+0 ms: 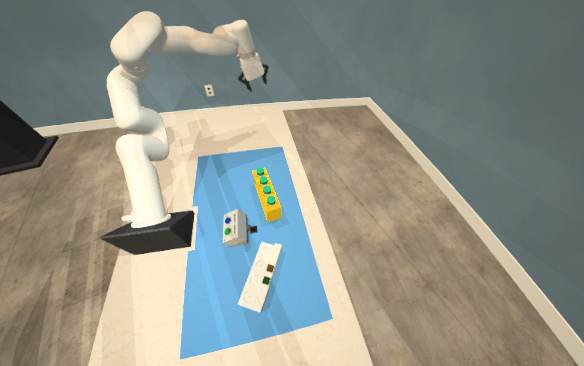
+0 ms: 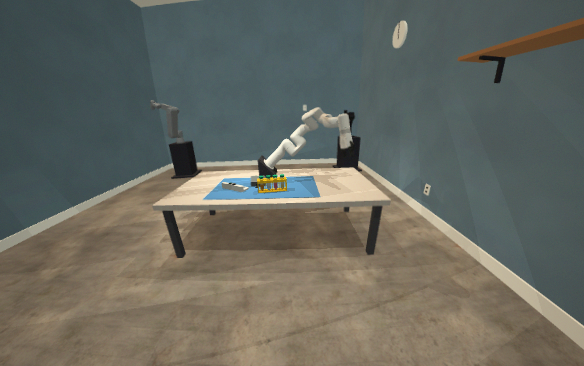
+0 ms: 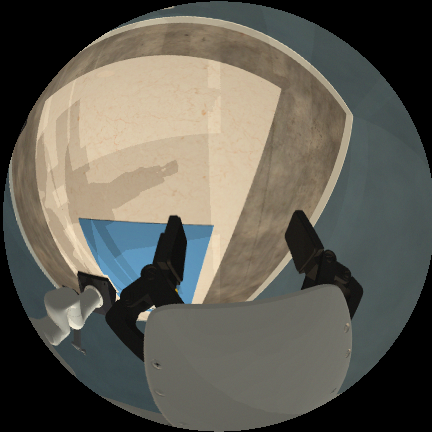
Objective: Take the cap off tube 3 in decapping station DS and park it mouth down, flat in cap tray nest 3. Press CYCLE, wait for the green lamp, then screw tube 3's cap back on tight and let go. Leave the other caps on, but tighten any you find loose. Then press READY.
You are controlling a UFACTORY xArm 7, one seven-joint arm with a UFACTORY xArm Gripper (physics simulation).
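Places are measured from the arm's base along level axes (x ahead, y left, z up), in centimetres.
Pixels of known places: gripper, fingertip midpoint: (image 1: 257, 86) (image 2: 348, 156) (image 3: 238, 225); arm's base, link origin: (image 1: 152, 221) (image 2: 268, 164) (image 3: 93, 295).
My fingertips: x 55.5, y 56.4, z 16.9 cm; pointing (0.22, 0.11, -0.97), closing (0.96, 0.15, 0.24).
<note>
Ahead of a thing's pixels: the offset from my fingertips to its top centre. "pt": to the spot under its first point. Level surfaces: height alone.
A yellow rack @(dx -11.6, dy -54.8, dz -15.9 cm) (image 1: 273, 214) (image 2: 272, 191) stands on the blue mat and holds a row of tubes with green caps; each cap sits on its tube. Tube numbers and cap tightness cannot be read. A white tray-like block @(dx -22.2, dy -84.9, dz -20.9 cm) (image 1: 255, 300) (image 2: 235, 187) with faint round outlines lies on the mat; a brown square @(pt dx -18.8, dy -85.1, dz -20.9 cm) (image 1: 270, 268) and a dark green square @(pt dx -21.1, dy -88.3, dz -20.9 cm) (image 1: 266, 280) show on it. A grey box @(dx -27.4, dy -65.9, dz -17.9 cm) (image 1: 240, 237) has a blue button @(dx -29.2, dy -63.3, dz -18.8 cm) (image 1: 228, 220) and a green button @(dx -30.0, dy -67.7, dz -18.8 cm) (image 1: 227, 231); its labels are illegible. My gripper (image 1: 257, 86) (image 3: 238, 225) is open and empty, high above the table's far end.
The blue mat @(dz -26.2 cm) (image 1: 215, 320) (image 3: 110, 240) lies on the pale table @(dz -26.5 cm) (image 1: 140, 305) (image 2: 175, 197) (image 3: 150, 100). A small black part @(pt dx -20.9, dy -67.6, dz -24.9 cm) (image 1: 253, 229) sticks out beside the grey box. The arm's black base (image 1: 155, 237) stands at the table's edge.
</note>
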